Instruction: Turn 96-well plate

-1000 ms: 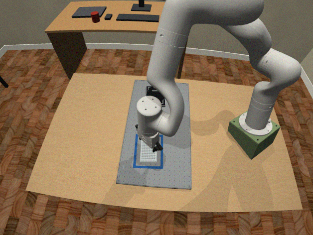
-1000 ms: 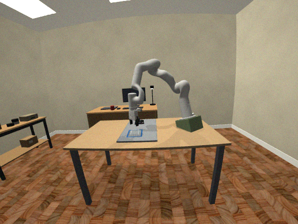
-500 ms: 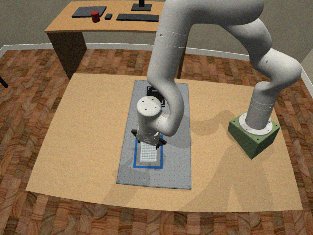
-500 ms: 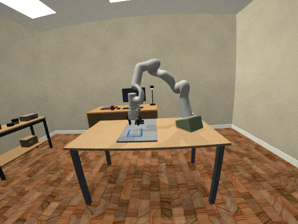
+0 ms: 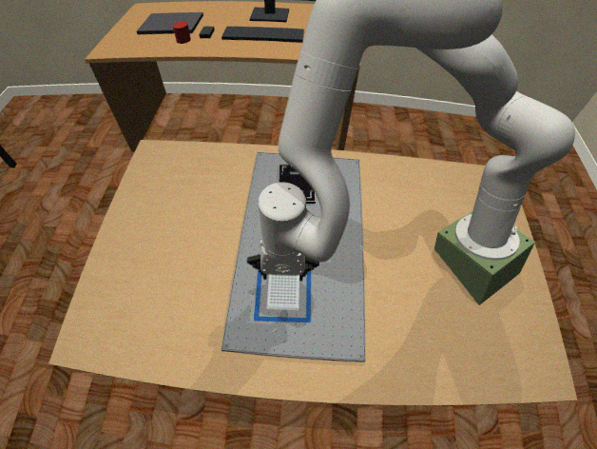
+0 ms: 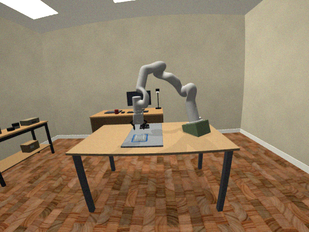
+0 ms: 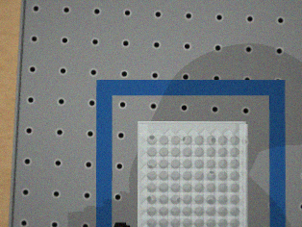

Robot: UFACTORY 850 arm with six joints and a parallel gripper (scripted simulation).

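The 96-well plate is 9 cm below my hand. The rest, counted from my hand: plate nest (4 cm ahead, 37 cm to the right, 9 cm below).
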